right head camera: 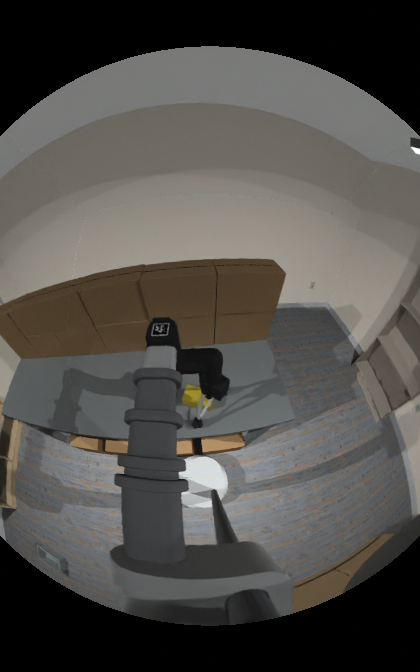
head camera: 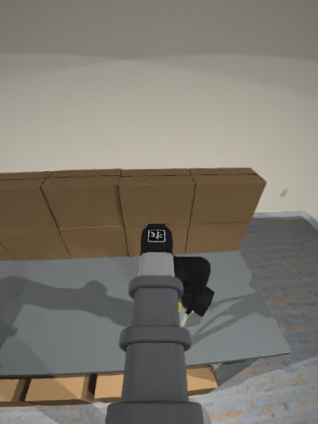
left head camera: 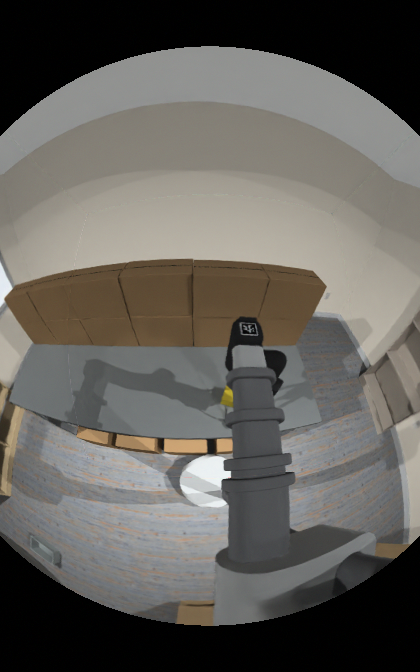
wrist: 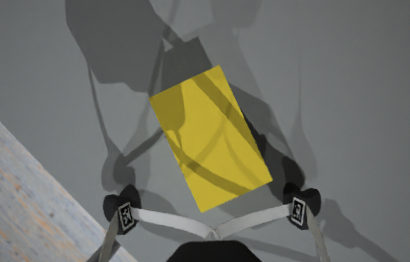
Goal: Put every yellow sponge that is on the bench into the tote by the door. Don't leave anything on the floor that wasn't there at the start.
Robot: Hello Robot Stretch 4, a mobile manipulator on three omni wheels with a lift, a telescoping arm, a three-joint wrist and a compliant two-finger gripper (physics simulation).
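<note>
A yellow sponge (head camera: 180, 306) (left head camera: 227, 396) (right head camera: 191, 395) (wrist: 210, 140) lies flat on the grey bench (head camera: 75, 340) (left head camera: 47, 385) (right head camera: 35, 395) (wrist: 350, 100). The arm hides most of it in the head view and part of it in the left head view. In the wrist view it lies tilted, ahead of and between the fingertips. My gripper (right head camera: 203, 410) (wrist: 209, 198) is open and empty, above the bench, with a fingertip on either side of the sponge's near end. In the left head view the arm hides the fingers. The tote does not show in these views.
Brown box-like units (head camera: 155, 200) (left head camera: 155, 300) (right head camera: 180, 295) line the bench's back. Light brown drawers (head camera: 60, 389) (left head camera: 186, 446) sit under its front edge. A white round object (left head camera: 202, 482) (right head camera: 205, 480) is in front. A shelf unit (left head camera: 375, 400) (right head camera: 370, 395) stands at the right.
</note>
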